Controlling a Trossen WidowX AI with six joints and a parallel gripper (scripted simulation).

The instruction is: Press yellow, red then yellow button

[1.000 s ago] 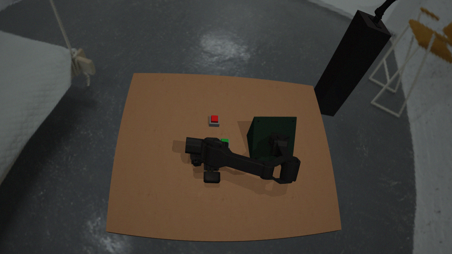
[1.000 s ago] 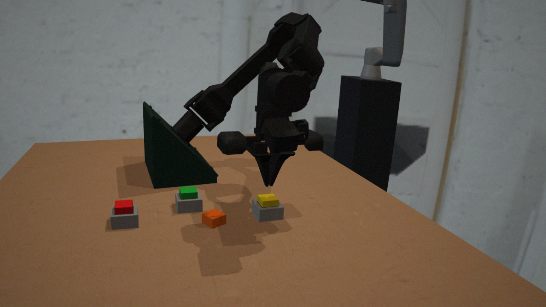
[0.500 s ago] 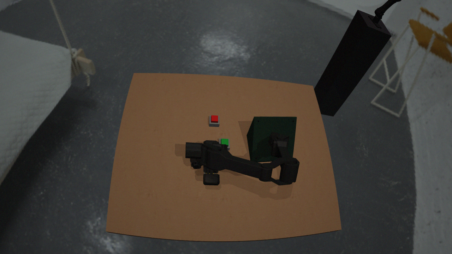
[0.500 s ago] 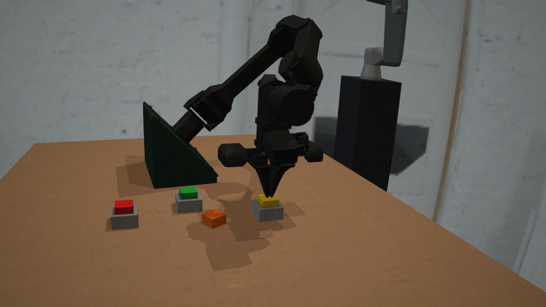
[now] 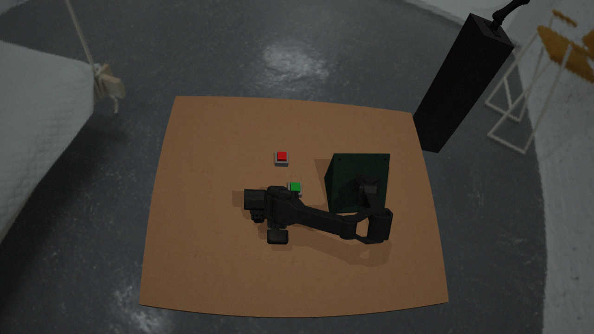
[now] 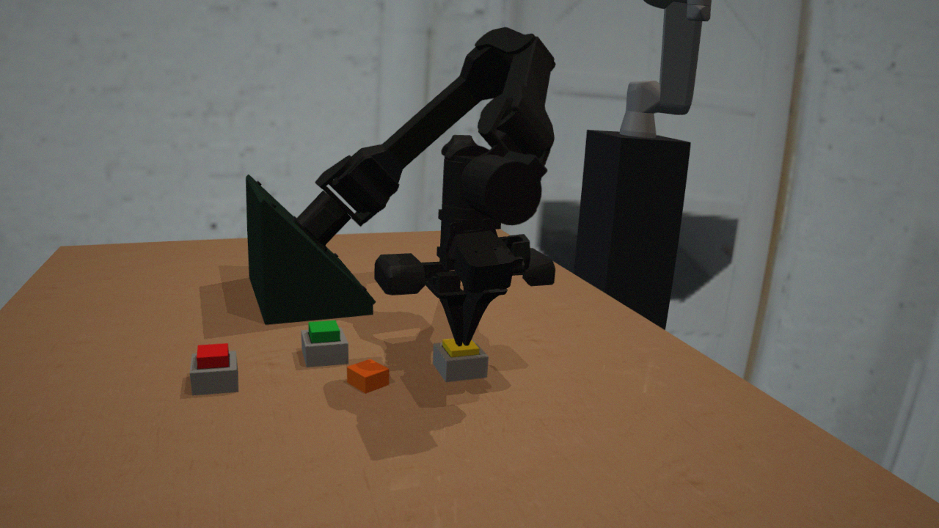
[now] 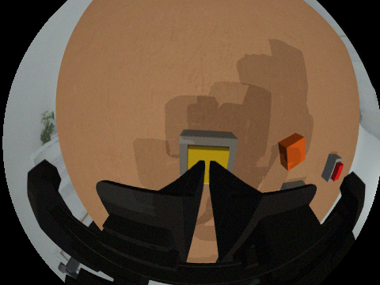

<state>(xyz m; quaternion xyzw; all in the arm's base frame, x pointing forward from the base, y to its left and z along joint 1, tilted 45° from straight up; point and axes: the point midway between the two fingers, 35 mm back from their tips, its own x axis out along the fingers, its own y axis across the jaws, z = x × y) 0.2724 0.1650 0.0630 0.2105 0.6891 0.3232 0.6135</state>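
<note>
My gripper tip is 10 mm above the yellow button. The rest, counted from my gripper tip: orange block 110 mm to the right, 20 mm below, 20 mm ahead; red button 270 mm to the right; green button 150 mm to the right, 60 mm behind.
</note>
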